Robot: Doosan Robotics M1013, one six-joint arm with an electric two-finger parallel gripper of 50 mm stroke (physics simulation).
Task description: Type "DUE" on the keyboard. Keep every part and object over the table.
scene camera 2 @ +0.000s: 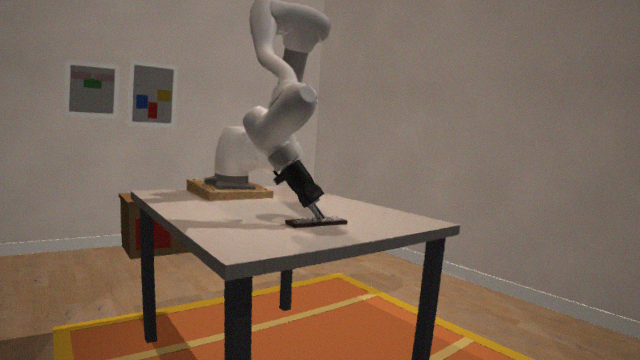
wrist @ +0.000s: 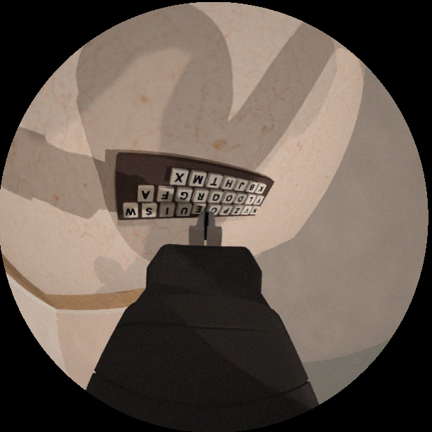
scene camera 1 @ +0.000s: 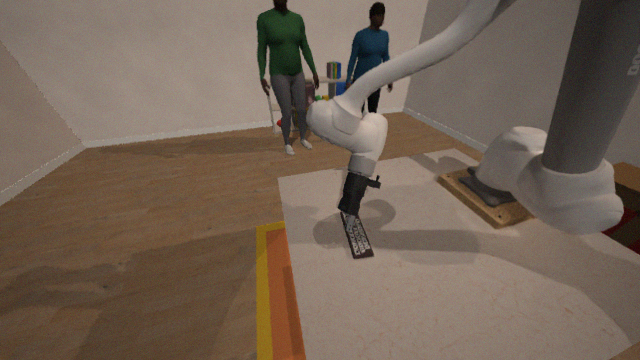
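Where they show: gripper, fingertip midpoint: point(scene camera 2: 322, 219) point(scene camera 1: 347, 230); arm's base, origin of the base link: point(scene camera 2: 230, 185) point(scene camera 1: 490, 189).
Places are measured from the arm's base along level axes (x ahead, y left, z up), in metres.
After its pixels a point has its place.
A dark brown keyboard point(scene camera 1: 365, 253) {x 0.630, y 0.167, z -0.030 m} point(scene camera 2: 305, 224) {x 0.662, y 0.012, z -0.034 m} point(wrist: 132, 172) with white letter keys lies flat on the table. In the wrist view its letters are upside down. The U key point(wrist: 183, 210) and the E key point(wrist: 199, 210) are in the row nearest the gripper. Among the round-lettered keys of the middle row, D is too small to tell for sure. My gripper point(scene camera 1: 350, 227) {x 0.663, y 0.074, z -0.022 m} point(scene camera 2: 320, 219) {x 0.663, y 0.074, z -0.022 m} point(wrist: 206, 220) is shut and empty, tilted, with its tips at the near row beside E. They partly hide E and the key to its right. Whether they touch a key cannot be told.
The pale table point(scene camera 1: 425, 300) {x 0.517, y 0.327, z -0.043 m} point(scene camera 2: 240, 250) {x 0.820, y -0.266, z -0.044 m} carries the arm's wooden base board point(scene camera 1: 500, 220) {x 0.106, y 0.150, z -0.010 m} point(scene camera 2: 200, 192) {x 0.033, y -0.151, z -0.023 m}. In scene camera 1, the table's left edge is close to the keyboard. Two people point(scene camera 1: 285, 45) point(scene camera 1: 370, 47) stand on the floor behind the table.
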